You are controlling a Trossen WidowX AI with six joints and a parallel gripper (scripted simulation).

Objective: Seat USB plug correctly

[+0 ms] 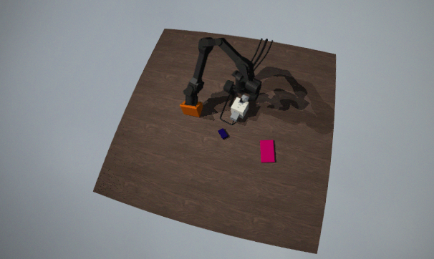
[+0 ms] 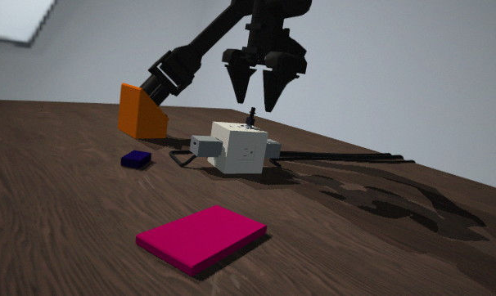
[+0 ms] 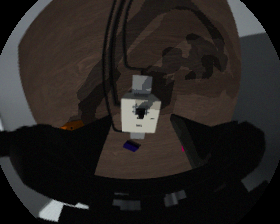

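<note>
Now: the black usb plug 20 mm below my gripper tip. Round my gripper tip: dark blue block (180 mm to the right, 110 mm below, 90 mm behind); flat magenta slab (260 mm to the right, 170 mm ahead, 110 mm below).
</note>
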